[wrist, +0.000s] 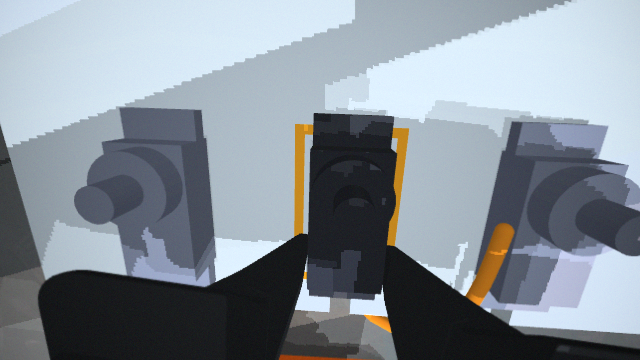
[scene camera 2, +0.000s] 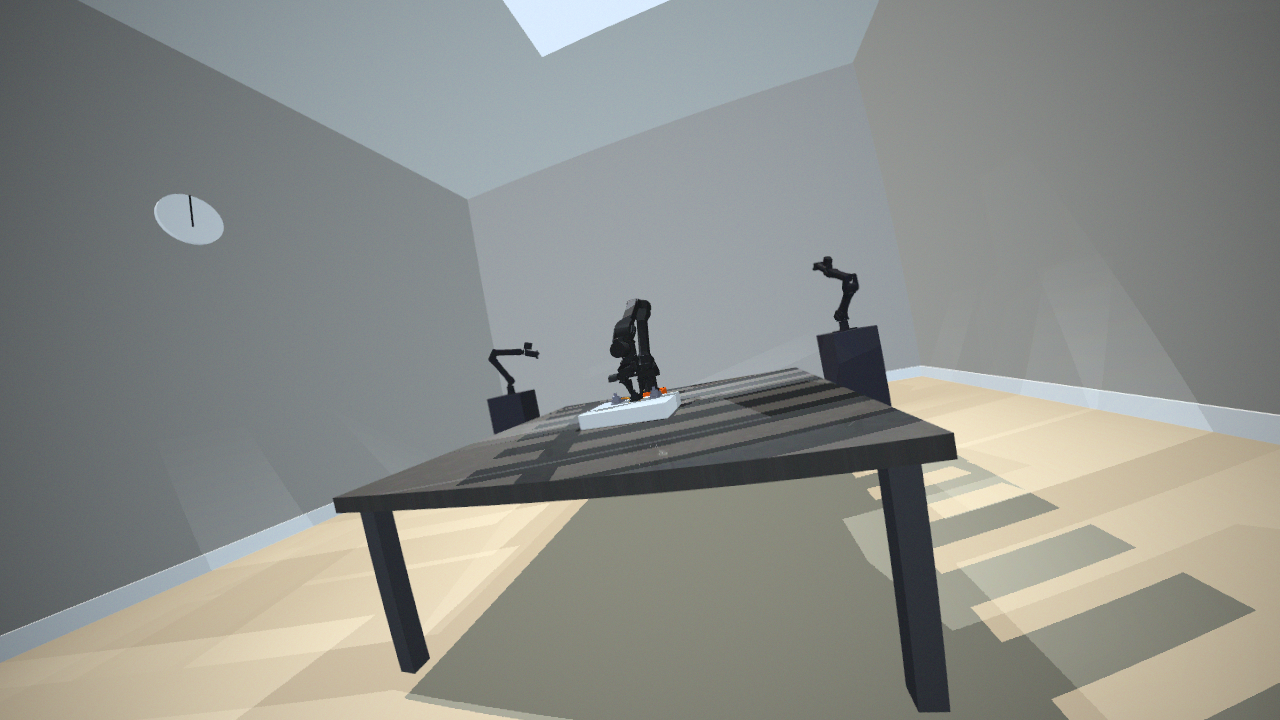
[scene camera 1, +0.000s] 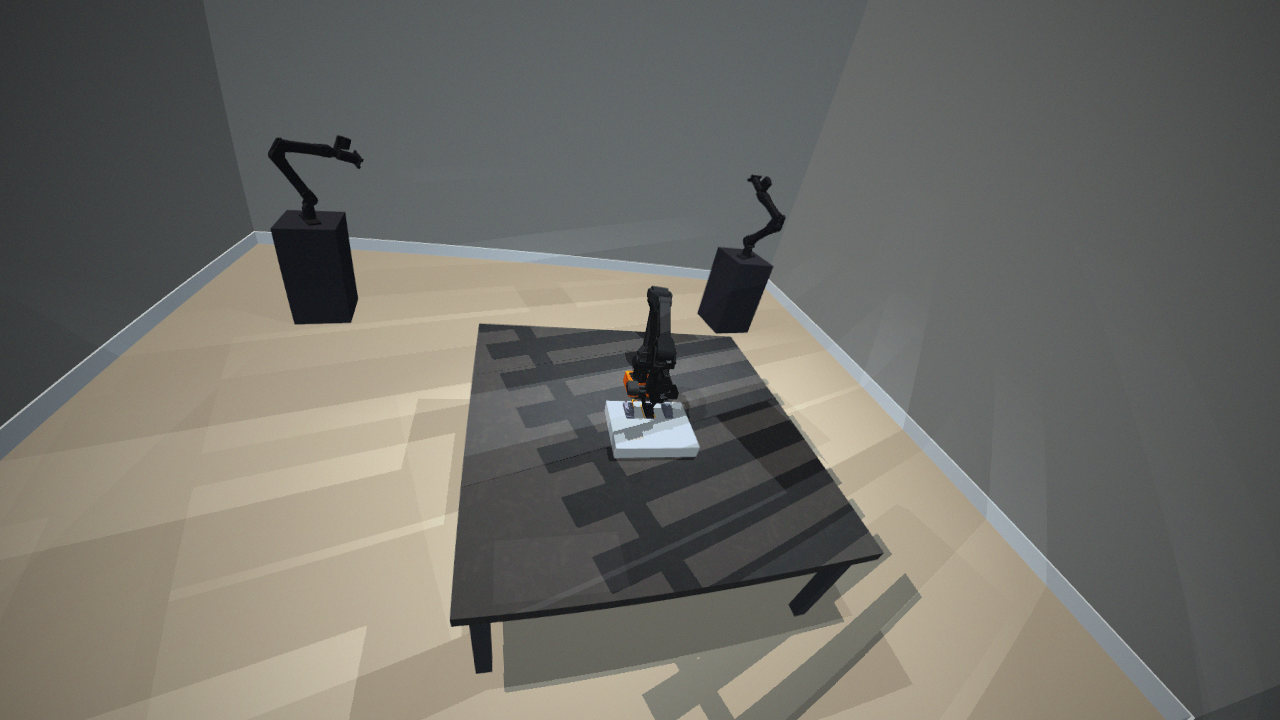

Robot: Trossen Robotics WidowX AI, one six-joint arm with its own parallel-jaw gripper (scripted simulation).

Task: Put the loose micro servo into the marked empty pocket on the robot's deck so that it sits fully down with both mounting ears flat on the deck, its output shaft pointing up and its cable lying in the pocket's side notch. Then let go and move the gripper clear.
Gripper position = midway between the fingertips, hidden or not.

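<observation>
A micro servo (wrist: 352, 199) is in the robot's sight, and so is the gripper (scene camera 2: 637, 397), (wrist: 345, 249), (scene camera 1: 647, 406).
</observation>
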